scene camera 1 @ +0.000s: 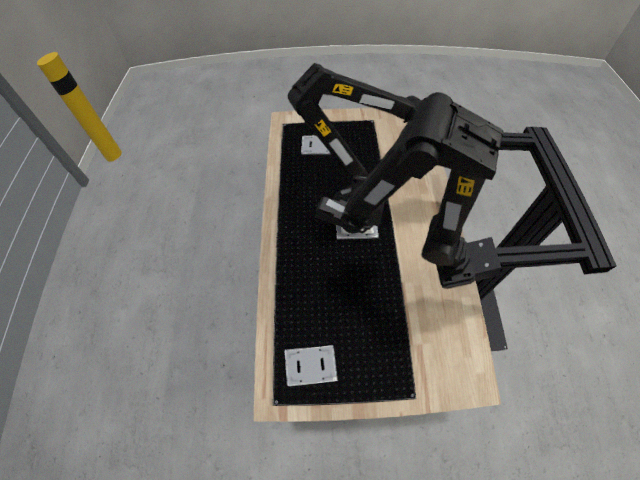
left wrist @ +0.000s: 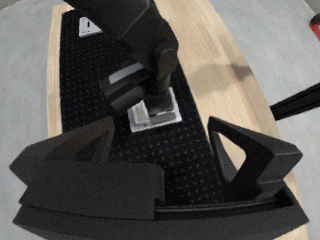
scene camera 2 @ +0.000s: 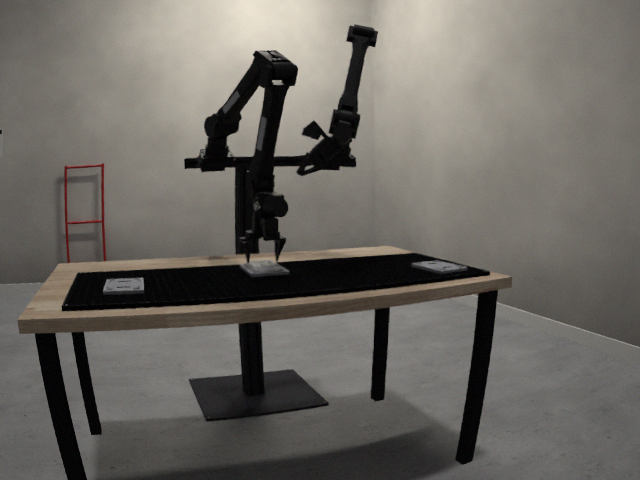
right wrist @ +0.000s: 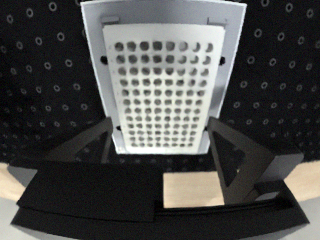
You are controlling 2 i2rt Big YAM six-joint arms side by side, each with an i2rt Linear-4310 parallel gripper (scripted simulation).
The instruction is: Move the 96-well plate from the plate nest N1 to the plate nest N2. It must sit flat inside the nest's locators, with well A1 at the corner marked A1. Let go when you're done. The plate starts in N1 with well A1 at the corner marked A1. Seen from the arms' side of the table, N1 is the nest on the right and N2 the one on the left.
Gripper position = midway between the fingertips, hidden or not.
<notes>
In view: my left gripper [left wrist: 160, 121], my right gripper [right wrist: 160, 121] and a white 96-well plate [right wrist: 162, 120].
</notes>
